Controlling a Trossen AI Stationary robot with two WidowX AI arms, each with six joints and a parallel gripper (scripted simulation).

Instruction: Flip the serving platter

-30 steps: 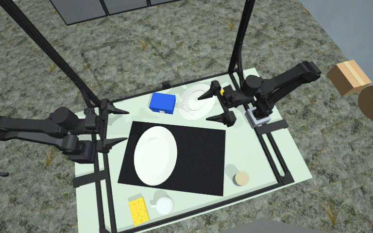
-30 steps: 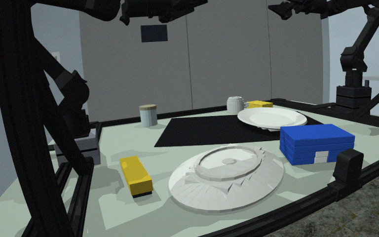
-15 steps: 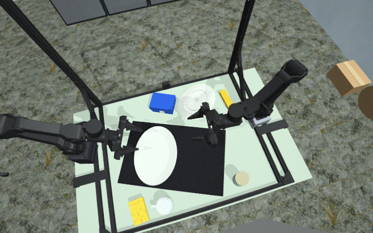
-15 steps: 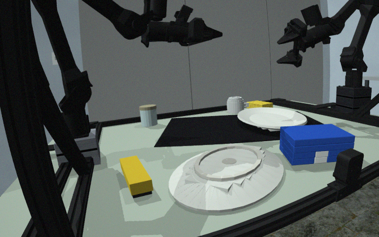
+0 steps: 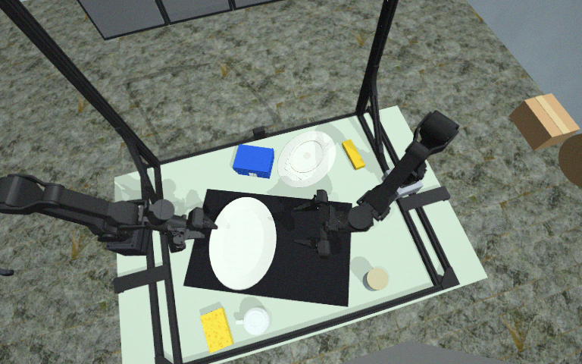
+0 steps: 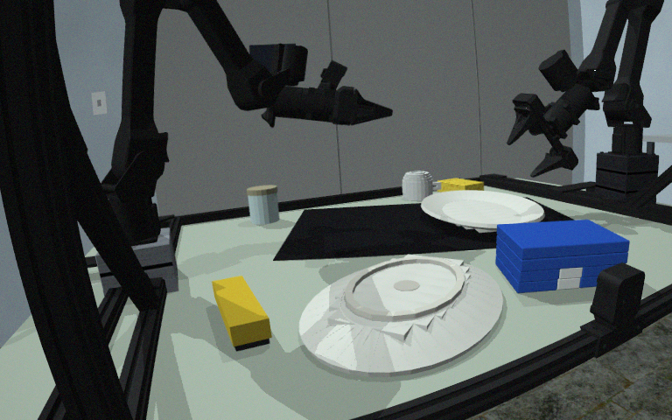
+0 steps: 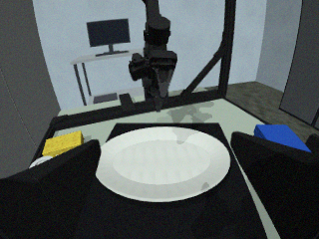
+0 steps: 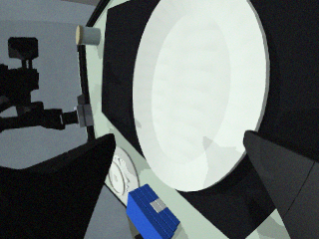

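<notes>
Right now my right hand is 120 mm above the white oval serving platter, 110 mm to the right of it and 30 mm short of it. From my right hand the other things lie so: black drying mat (200 mm to the left, 140 mm below, 60 mm ahead); then white mug (290 mm ahead, 100 mm to the left, 100 mm below); then blue box (260 mm behind, 200 mm to the left, 110 mm below).
Right now my left hand is 210 mm to the left of the white oval serving platter, 210 mm above it and 50 mm past it. The rest, counted from my left hand: tan-lidded jar: 190 mm to the left, 180 mm below, 180 mm ahead; black drying mat: 220 mm below, 110 mm to the right, 20 mm behind; white mug: 210 mm to the right, 210 mm ahead, 180 mm below.
</notes>
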